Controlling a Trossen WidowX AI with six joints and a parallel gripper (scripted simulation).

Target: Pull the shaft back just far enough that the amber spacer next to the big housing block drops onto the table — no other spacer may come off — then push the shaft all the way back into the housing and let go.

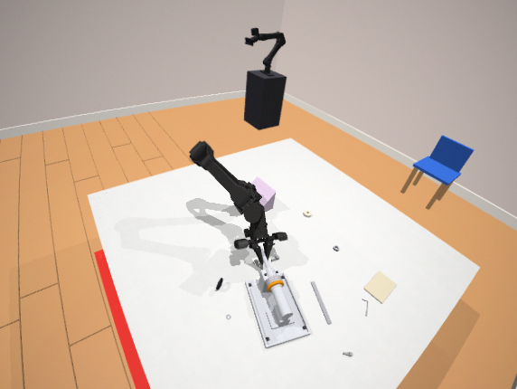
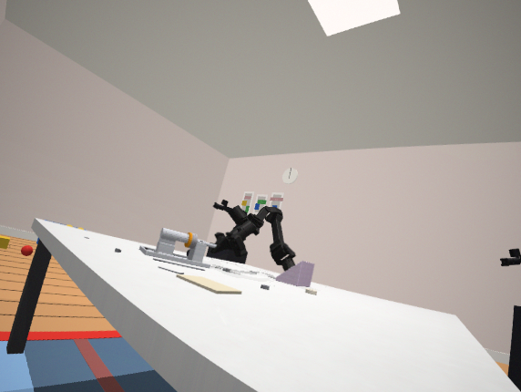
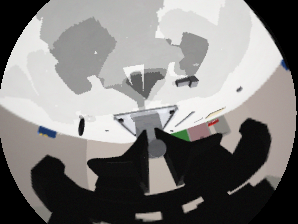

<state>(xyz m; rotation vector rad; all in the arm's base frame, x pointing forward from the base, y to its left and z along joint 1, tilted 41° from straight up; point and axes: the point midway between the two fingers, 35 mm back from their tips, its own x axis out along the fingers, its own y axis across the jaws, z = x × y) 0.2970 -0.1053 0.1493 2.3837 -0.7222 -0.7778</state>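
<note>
The steel shaft lies 4 cm ahead of my gripper tip, 2 cm above it and 1 cm to the right of it. The rest, counted from my gripper tip: grey bar (21 cm ahead, 10 cm to the left, 5 cm below); then black piece (16 cm to the right, 3 cm below, 3 cm behind); then amber spacer (10 cm ahead, 3 cm to the right, 2 cm above).
</note>
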